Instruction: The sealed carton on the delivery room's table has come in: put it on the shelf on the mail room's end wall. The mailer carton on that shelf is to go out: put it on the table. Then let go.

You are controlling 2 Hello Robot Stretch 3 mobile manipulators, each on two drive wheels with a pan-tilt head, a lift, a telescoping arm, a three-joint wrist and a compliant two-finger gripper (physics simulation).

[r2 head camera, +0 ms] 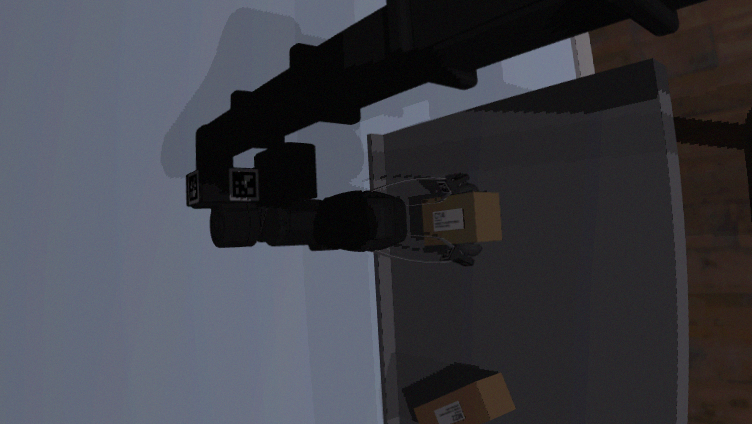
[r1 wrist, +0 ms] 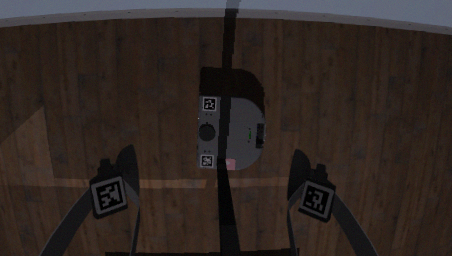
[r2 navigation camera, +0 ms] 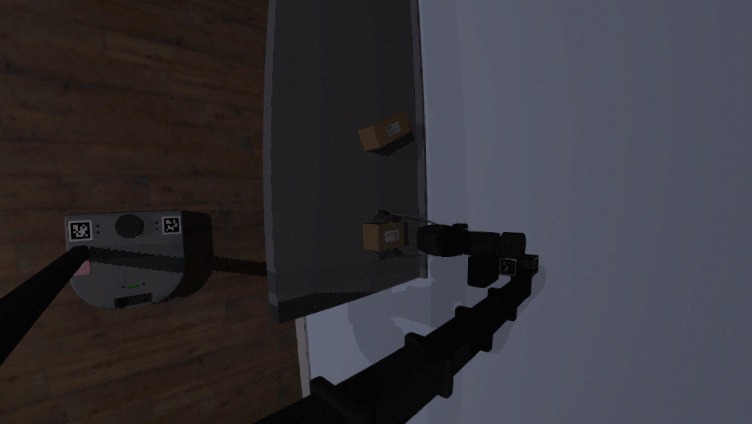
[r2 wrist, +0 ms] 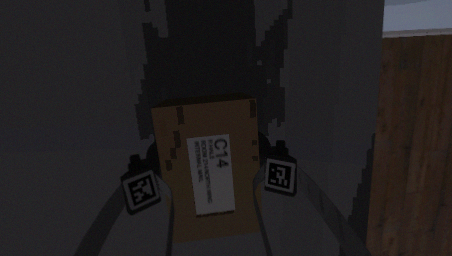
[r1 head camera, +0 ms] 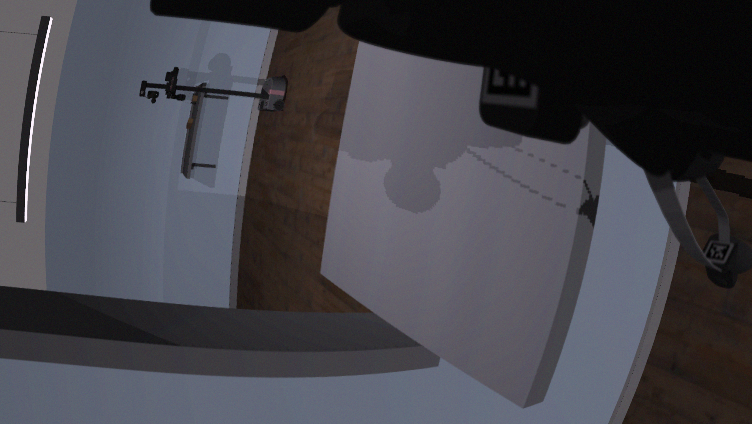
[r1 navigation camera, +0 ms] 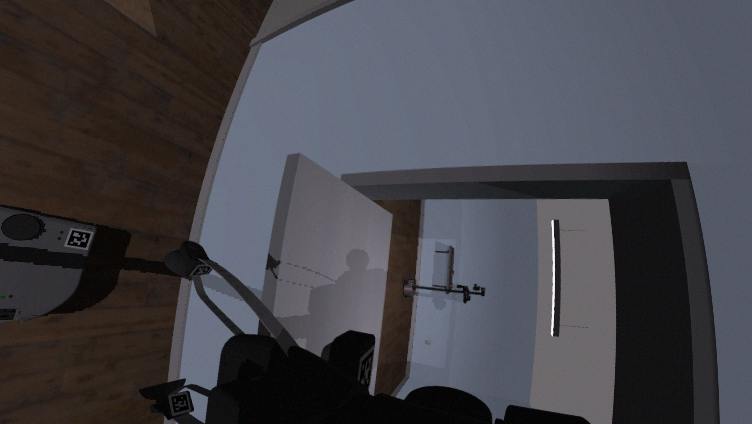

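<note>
The sealed carton (r2 head camera: pixel 487 215) (r2 navigation camera: pixel 373 238) (r2 wrist: pixel 215 117), labelled C14, is at the shelf (r2 head camera: pixel 568 294) (r2 navigation camera: pixel 326 173) (r2 wrist: pixel 65 110), near one end. The r2 gripper (r2 head camera: pixel 463 218) (r2 navigation camera: pixel 387 235) (r2 wrist: pixel 208 155) is shut on it, one finger along each side. I cannot tell whether its underside touches the shelf. The mailer carton (r2 head camera: pixel 463 395) (r2 navigation camera: pixel 383 132) sits turned at an angle on the same shelf, apart from C14. The r1 gripper (r1 navigation camera: pixel 179 326) (r1 wrist: pixel 214 170) is open and empty over the floor in the other room. The delivery room's table does not show.
Through the doorway, the r1 views show r2 (r1 head camera: pixel 226 91) (r1 navigation camera: pixel 437 288) beside the wall shelf (r1 head camera: pixel 188 158) (r1 navigation camera: pixel 450 258). An open door leaf (r1 head camera: pixel 421 263) (r1 navigation camera: pixel 337 226) stands beside r1. Below the shelf's height is r2's base (r2 navigation camera: pixel 126 263). The r1 base (r1 wrist: pixel 237 117) is below its gripper.
</note>
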